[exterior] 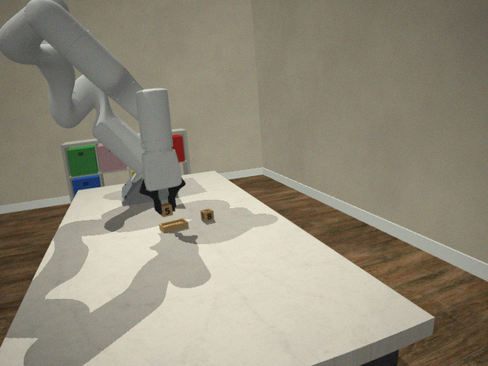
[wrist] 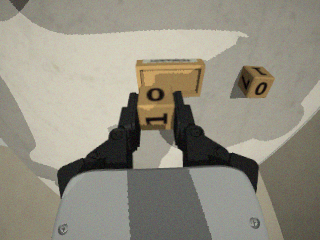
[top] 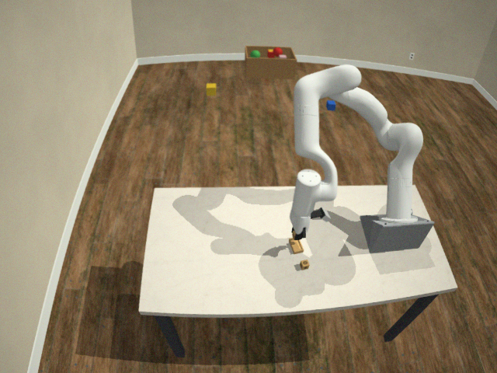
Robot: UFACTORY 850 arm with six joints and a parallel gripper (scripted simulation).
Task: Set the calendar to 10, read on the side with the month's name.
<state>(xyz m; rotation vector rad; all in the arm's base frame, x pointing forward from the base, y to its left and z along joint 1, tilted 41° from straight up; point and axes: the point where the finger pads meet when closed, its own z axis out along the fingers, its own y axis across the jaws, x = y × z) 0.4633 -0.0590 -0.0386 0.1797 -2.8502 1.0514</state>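
The wooden tray lies 6 cm below my hand and 2 cm to the left of it. From my hand the other things lie so: cube 12 cm to the left, 6 cm below, 2 cm behind.
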